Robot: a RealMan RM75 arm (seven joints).
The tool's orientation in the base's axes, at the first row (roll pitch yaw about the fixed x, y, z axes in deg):
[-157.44 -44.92 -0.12]
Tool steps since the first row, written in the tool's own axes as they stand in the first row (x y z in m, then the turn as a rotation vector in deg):
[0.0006 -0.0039 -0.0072 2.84 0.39 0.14]
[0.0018 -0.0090 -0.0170 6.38 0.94 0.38]
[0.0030 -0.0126 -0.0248 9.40 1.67 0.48]
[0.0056 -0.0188 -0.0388 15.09 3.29 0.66]
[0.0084 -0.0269 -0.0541 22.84 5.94 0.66]
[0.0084 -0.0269 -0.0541 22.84 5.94 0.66]
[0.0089 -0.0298 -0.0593 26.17 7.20 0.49]
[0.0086 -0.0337 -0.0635 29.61 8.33 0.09]
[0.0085 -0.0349 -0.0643 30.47 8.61 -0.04]
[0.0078 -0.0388 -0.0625 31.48 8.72 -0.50]
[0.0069 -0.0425 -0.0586 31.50 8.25 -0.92]
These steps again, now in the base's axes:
[-0.0053 0.0009 0.0062 2.21 -0.31 1.81]
[-0.0122 0.0018 0.0148 5.02 -0.73 4.00]
[-0.0175 0.0022 0.0218 7.42 -1.37 5.87]
[-0.0264 0.0025 0.0344 12.00 -2.81 9.33]
[-0.0366 0.0042 0.0486 18.20 -5.27 14.08]
[-0.0366 0.0042 0.0486 18.20 -5.27 14.08]
[-0.0404 0.0049 0.0532 20.79 -6.50 16.20]
[-0.0444 0.0069 0.0568 23.27 -7.71 18.59]
[-0.0453 0.0077 0.0575 23.87 -8.02 19.20]
[-0.0457 0.0119 0.0569 24.31 -8.30 20.19]
[-0.0448 0.0169 0.0547 23.92 -8.02 20.60]

